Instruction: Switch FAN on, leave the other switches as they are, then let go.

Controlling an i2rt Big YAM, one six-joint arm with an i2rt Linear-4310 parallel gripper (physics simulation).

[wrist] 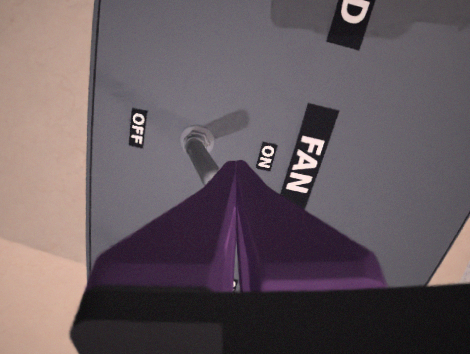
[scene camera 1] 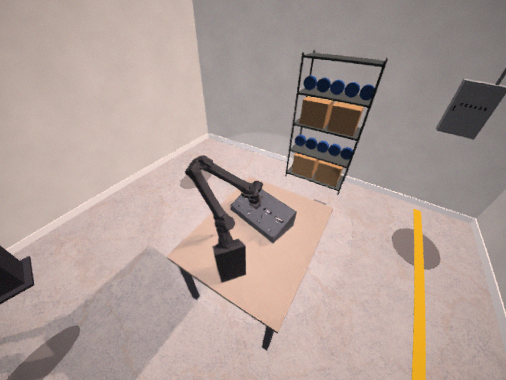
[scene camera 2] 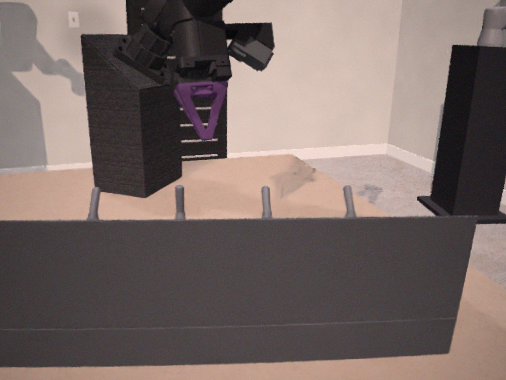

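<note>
The grey switch box sits on the table. In the wrist view, the FAN label is beside a metal toggle lever, with the OFF label left of its base and the ON label to the right. The lever slants down and slightly right in the view; its tip is hidden behind the purple fingers. My gripper is shut and empty. In the wrist view its fingertips appear between the lever's base and the ON label. Whether they touch the lever cannot be told.
Several levers show above the box edge in scene camera 2, among them a left one and a right one. Part of another label, ending in D, is at the wrist view's top. The arm's black base block stands on the table.
</note>
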